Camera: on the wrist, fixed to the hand. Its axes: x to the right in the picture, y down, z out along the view.
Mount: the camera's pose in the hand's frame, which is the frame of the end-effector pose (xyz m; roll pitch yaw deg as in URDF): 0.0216 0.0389 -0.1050 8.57 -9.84 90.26
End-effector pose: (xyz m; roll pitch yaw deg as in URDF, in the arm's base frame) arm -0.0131 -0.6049 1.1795 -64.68 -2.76 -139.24
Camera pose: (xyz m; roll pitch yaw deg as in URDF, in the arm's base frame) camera -0.0835 -0.5622 1.1006 4.19 54.77 -52.71
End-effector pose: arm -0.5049 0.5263 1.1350 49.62 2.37 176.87
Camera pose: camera -0.5306 0.4224 1.0957 12.84 -59.40 -96.64
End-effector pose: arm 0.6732 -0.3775 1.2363 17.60 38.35 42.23
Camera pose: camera 0.5989 -0.3520 1.1536 50.26 -21.36 114.58
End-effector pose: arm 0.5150 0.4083 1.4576 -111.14 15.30 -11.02
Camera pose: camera 0.5145 0.2943 1.4534 133.80 70.85 -154.34
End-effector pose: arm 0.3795 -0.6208 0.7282 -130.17 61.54 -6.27
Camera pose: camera 0.4114 -0.7303 0.7273 113.89 24.04 -152.70
